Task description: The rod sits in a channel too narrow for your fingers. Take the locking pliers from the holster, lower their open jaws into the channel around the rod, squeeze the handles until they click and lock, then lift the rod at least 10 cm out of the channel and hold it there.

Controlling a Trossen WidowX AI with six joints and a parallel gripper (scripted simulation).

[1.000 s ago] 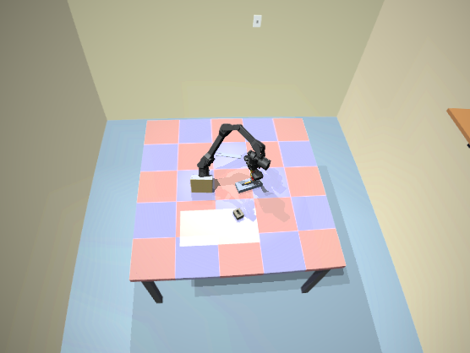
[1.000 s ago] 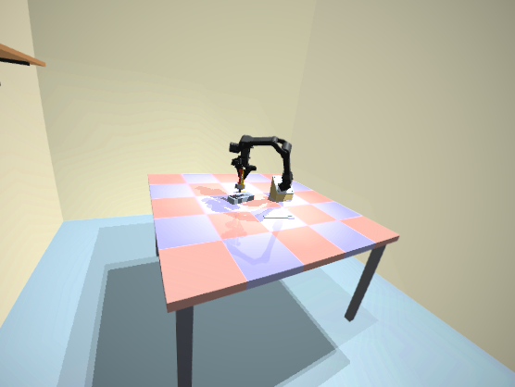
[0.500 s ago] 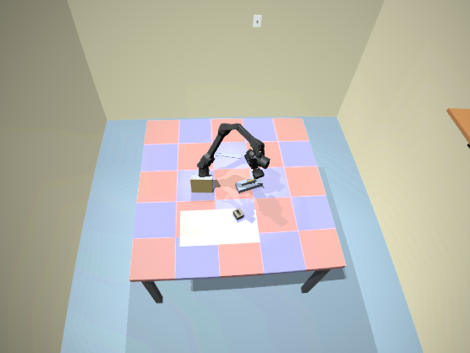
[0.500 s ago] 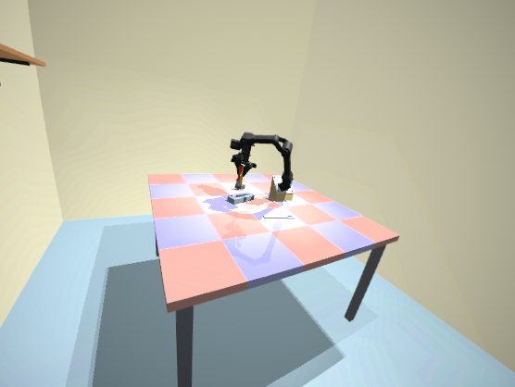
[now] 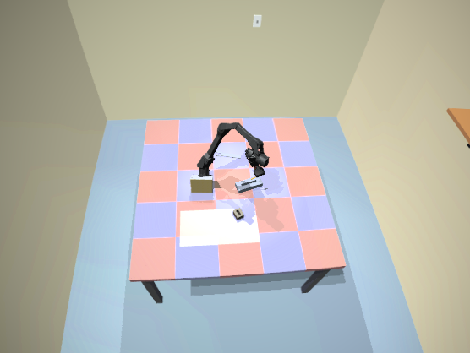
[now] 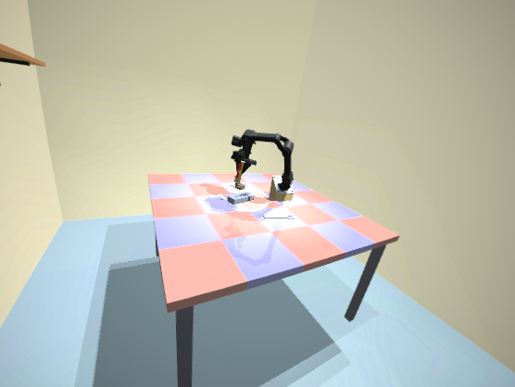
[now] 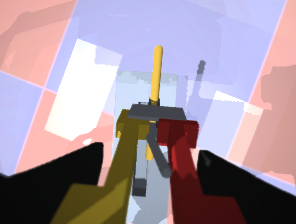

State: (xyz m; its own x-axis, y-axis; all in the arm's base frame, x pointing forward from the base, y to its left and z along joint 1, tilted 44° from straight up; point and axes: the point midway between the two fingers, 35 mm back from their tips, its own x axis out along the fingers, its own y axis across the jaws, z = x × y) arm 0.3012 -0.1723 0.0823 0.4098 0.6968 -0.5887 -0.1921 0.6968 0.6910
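Now: gripper tip 2 cm short of the brass rod, 1 cm to the right of it and 9 cm above it. From my gripper tip the other things lie so: holster (15 cm behind, 21 cm to the right, 18 cm below); then yellow handle (1 cm to the left); then grey channel block (3 cm behind, 1 cm to the left, 17 cm below).
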